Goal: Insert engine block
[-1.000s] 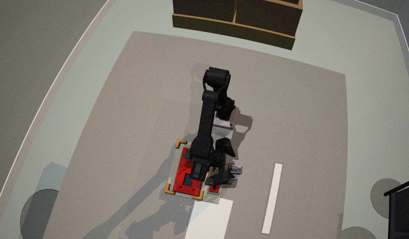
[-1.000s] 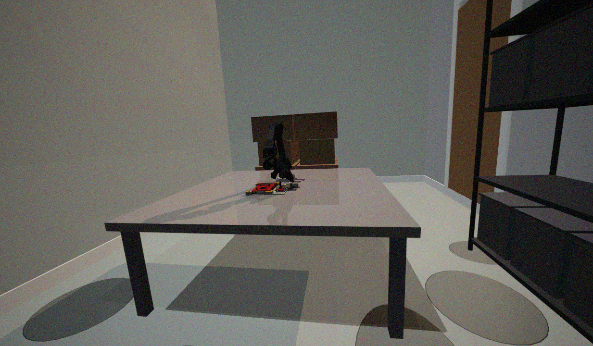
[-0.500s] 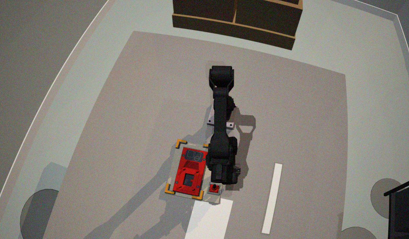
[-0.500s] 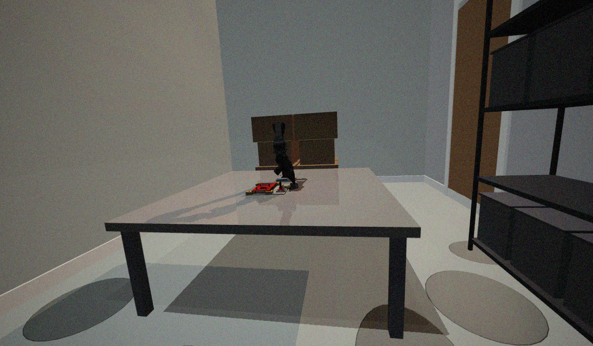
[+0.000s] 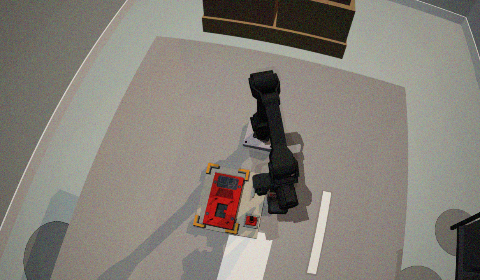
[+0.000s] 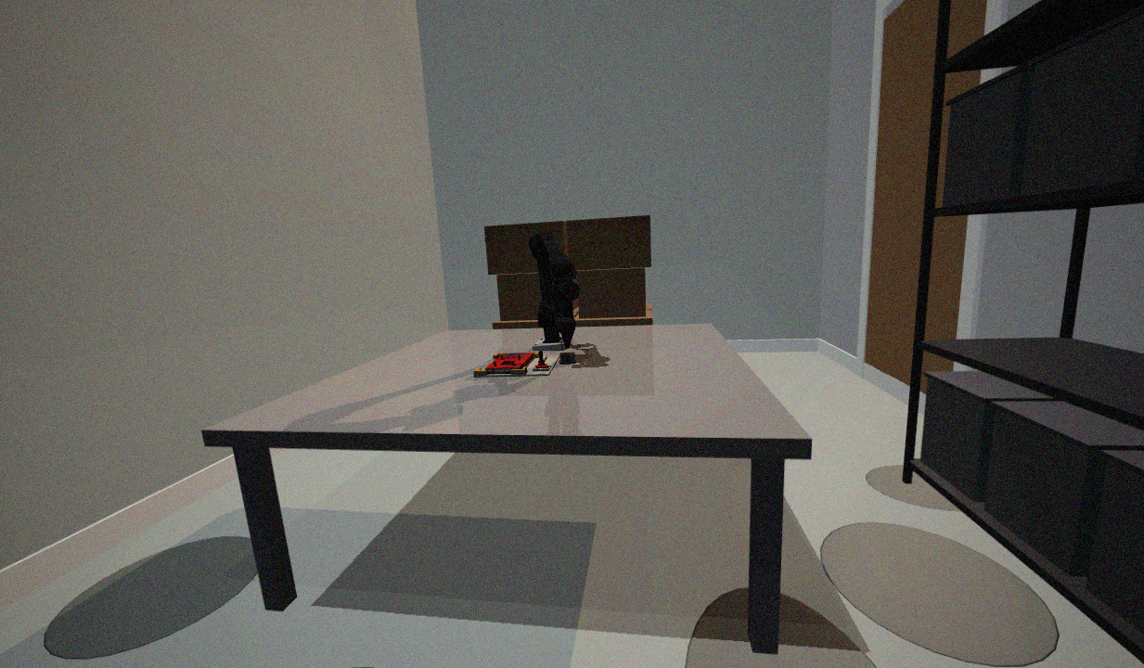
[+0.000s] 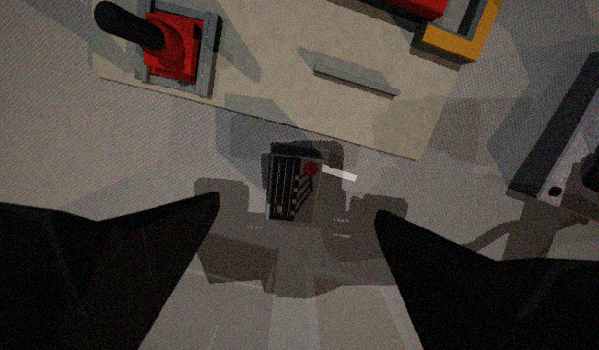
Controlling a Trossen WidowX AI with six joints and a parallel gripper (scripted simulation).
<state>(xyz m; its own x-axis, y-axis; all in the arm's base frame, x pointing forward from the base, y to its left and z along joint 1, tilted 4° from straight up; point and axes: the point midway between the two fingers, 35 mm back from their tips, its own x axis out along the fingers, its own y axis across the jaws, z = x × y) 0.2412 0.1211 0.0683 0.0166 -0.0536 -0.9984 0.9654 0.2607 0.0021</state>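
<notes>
My gripper tip is now 40 mm above the engine block and 10 mm short of it.
</notes>
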